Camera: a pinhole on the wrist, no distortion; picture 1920 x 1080 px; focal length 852.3 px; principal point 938.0 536.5 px. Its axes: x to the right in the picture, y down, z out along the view. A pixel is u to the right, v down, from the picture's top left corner.
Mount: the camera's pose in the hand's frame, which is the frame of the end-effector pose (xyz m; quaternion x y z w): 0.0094 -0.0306 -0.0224 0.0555 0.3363 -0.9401 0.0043
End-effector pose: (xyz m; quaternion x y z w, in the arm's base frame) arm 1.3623 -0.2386 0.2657 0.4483 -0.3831 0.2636 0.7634
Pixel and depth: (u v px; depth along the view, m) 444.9 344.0 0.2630
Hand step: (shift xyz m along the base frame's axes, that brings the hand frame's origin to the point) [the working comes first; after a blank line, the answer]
In the camera's frame: -0.1522 -0.0594 0.2630

0.1091 -0.2705 0.1038
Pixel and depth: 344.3 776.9 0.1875
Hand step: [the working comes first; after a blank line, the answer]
In the camera's frame: -0.1306 0.0529 0.1875

0.1787 -0.1724 0.0382
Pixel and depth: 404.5 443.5 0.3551
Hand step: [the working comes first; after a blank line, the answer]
In the camera's frame: -0.2223 -0.0387 0.3551

0.1781 -0.3597 0.1371
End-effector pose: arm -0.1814 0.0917 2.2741 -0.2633 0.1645 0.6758 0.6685
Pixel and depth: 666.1 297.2 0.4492
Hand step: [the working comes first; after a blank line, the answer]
In the camera's frame: -0.1433 -0.1261 0.4492

0.1658 0.3334 0.3078
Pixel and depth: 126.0 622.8 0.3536
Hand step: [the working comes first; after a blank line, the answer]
In the camera's frame: -0.3369 0.0358 0.3536

0.2634 0.4192 0.0713
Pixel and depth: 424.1 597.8 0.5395
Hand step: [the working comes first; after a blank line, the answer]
In the camera's frame: -0.3253 0.0388 0.5395

0.3619 0.4809 0.2169
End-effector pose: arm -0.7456 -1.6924 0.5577 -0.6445 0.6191 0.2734 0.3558
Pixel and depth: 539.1 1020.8 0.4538
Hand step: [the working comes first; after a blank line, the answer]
In the camera's frame: -0.2124 0.2579 0.4538

0.5516 0.0254 -0.1957
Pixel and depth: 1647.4 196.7 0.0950
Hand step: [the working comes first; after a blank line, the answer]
In the camera's frame: 0.0791 -0.0379 0.0950

0.0577 0.1000 0.0316
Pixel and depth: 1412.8 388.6 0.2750
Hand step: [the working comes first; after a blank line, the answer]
In the camera's frame: 0.1532 -0.0477 0.2750

0.1653 0.2625 0.0358
